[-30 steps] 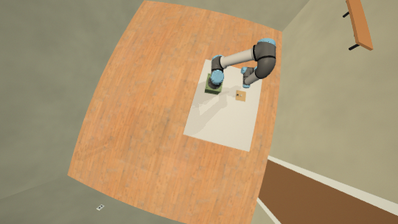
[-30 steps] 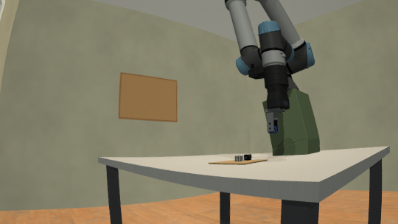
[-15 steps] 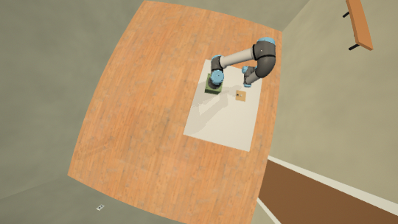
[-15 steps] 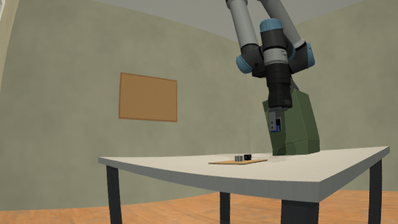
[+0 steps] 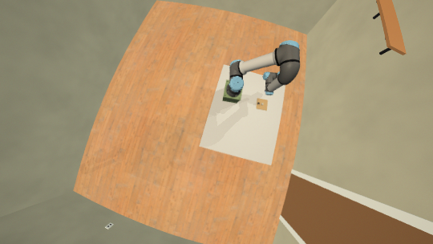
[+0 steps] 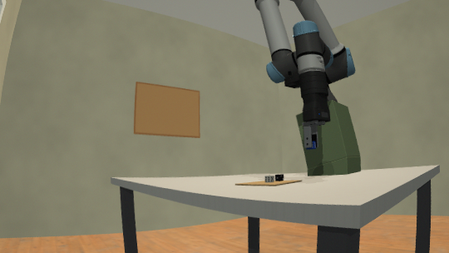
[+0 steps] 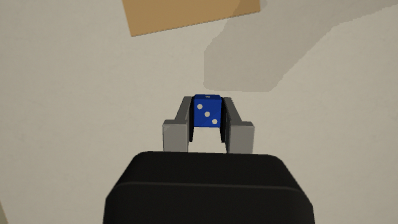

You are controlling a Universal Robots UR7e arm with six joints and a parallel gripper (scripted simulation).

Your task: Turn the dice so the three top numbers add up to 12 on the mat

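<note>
Right now the blue die is 1 cm below my hand. Also, from my hand: black die (1 cm behind, 15 cm to the right, 10 cm below); white die (4 cm ahead, 14 cm to the right, 10 cm below); tan mat (4 cm ahead, 14 cm to the right, 11 cm below).
</note>
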